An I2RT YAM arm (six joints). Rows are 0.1 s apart.
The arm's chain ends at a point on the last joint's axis. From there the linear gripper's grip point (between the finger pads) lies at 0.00 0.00 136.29 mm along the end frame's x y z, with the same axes.
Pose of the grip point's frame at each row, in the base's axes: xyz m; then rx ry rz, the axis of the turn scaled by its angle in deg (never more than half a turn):
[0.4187, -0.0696, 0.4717, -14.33, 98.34, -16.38]
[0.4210, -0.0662, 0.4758, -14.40, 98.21, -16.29]
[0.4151, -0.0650, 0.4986, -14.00, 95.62, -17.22]
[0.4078, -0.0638, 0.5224, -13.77, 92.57, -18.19]
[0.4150, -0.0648, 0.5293, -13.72, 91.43, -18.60]
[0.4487, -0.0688, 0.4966, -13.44, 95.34, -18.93]
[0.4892, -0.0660, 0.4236, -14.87, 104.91, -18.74]
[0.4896, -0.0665, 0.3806, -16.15, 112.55, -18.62]
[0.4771, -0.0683, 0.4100, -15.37, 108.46, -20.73]
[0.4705, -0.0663, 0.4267, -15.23, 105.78, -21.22]
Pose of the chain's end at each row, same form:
[0.2842, -0.0630, 0.4928, -14.33, 98.34, -16.38]
[0.2865, -0.0599, 0.4966, -14.40, 98.21, -16.29]
[0.2798, -0.0576, 0.5132, -14.00, 95.62, -17.22]
[0.2719, -0.0558, 0.5297, -13.77, 92.57, -18.19]
[0.2790, -0.0566, 0.5338, -13.72, 91.43, -18.60]
[0.3135, -0.0581, 0.5101, -13.44, 95.34, -18.93]
[0.3583, -0.0538, 0.4594, -14.87, 104.91, -18.74]
[0.3648, -0.0531, 0.4336, -16.15, 112.55, -18.62]
[0.3490, -0.0521, 0.4535, -15.37, 108.46, -20.73]
[0.3404, -0.0502, 0.4641, -15.23, 105.78, -21.22]

